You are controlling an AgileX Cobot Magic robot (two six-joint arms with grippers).
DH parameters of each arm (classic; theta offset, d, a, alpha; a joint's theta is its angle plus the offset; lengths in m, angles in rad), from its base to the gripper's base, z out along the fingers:
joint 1: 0 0.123 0 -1.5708
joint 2: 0.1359 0 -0.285 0
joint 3: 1.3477 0 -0.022 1.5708
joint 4: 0 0.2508 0 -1.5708
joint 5: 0 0 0.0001 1.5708
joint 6: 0 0.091 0 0
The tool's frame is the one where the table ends.
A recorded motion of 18 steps. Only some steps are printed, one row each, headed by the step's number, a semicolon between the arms.
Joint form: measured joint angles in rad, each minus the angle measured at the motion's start. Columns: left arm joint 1, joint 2, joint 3, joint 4, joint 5, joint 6; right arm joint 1, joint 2, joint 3, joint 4, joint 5, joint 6.
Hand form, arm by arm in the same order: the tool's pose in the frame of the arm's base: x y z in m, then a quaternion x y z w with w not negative. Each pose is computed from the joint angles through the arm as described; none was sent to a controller.
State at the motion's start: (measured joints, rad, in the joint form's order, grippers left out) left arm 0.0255 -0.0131 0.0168 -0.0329 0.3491 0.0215; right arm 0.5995 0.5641 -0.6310 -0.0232 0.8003 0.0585
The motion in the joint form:
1: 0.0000 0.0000 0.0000 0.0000 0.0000 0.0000; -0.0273 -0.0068 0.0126 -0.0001 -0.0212 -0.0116
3: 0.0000 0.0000 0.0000 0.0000 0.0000 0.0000; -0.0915 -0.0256 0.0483 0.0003 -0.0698 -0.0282
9: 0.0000 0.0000 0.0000 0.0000 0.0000 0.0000; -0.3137 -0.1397 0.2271 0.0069 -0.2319 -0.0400
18: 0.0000 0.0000 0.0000 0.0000 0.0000 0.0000; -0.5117 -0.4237 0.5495 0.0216 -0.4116 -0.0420
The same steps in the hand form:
1: 0.0530 0.0003 0.1768 -0.01045 0.79438 0.00041 0.60733; 0.0840 0.0524 0.3102 -0.23503 0.85998 0.12742 0.43470
3: 0.0530 0.0003 0.1768 -0.01045 0.79438 0.00041 0.60733; 0.0865 0.0466 0.3043 -0.21306 0.85818 0.11381 0.45297
9: 0.0530 0.0003 0.1768 -0.01045 0.79438 0.00041 0.60733; 0.0838 0.0238 0.2693 -0.11830 0.85231 0.07002 0.50465
18: 0.0530 0.0003 0.1768 -0.01045 0.79438 0.00041 0.60733; 0.0608 0.0053 0.1976 -0.02975 0.82185 0.02898 0.56819

